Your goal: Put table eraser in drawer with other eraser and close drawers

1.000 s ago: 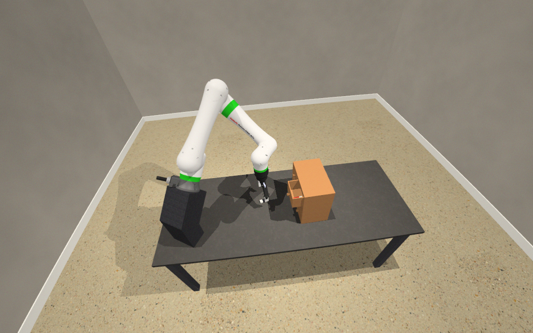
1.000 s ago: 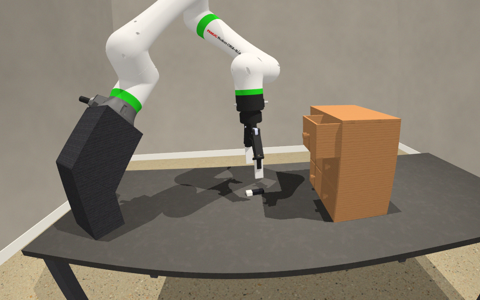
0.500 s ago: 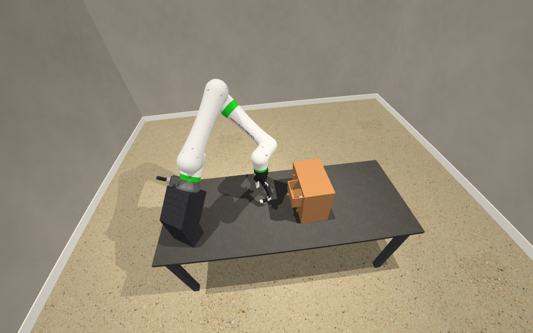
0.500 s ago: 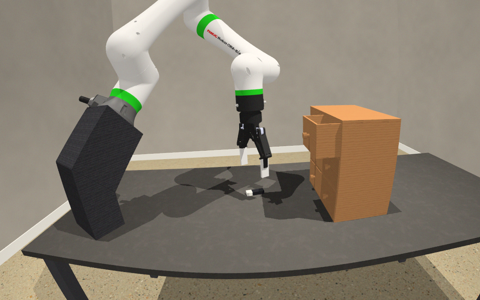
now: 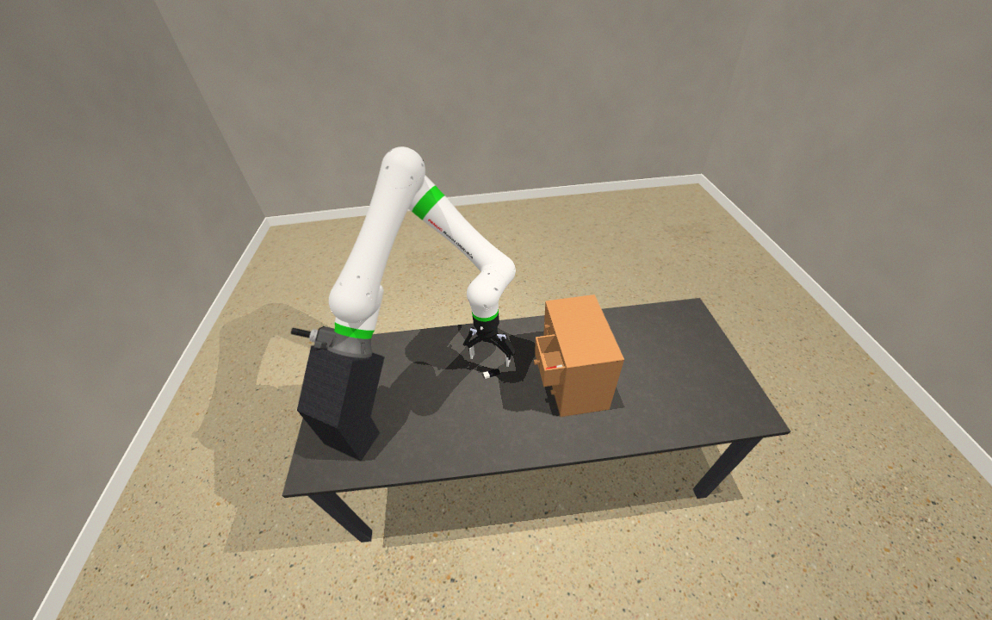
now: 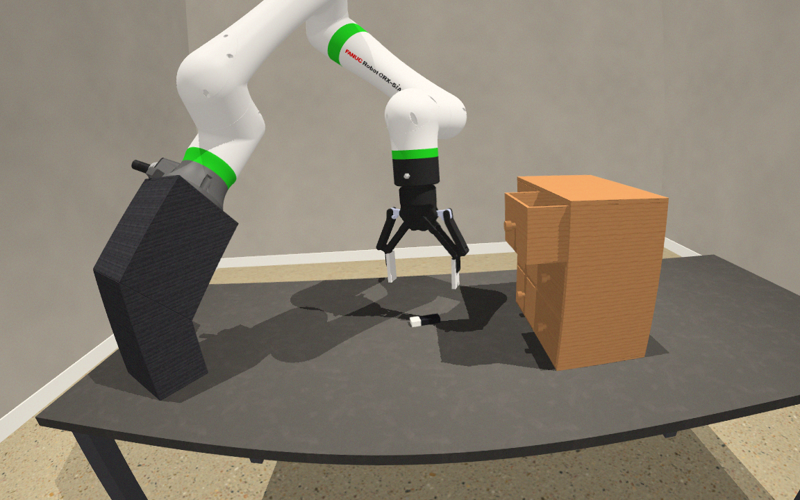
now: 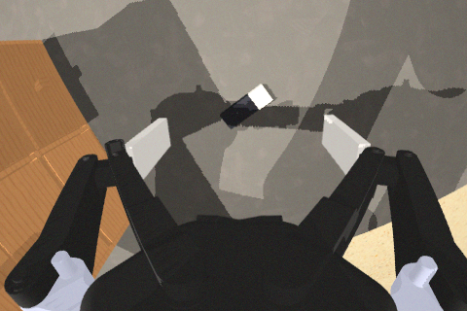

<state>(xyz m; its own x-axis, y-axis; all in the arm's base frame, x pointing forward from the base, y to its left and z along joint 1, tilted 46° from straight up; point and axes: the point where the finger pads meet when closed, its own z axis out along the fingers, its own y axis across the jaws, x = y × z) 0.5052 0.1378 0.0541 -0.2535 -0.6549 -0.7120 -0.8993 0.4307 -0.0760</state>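
Right now the eraser is 10 mm behind my hand and 100 mm below it.
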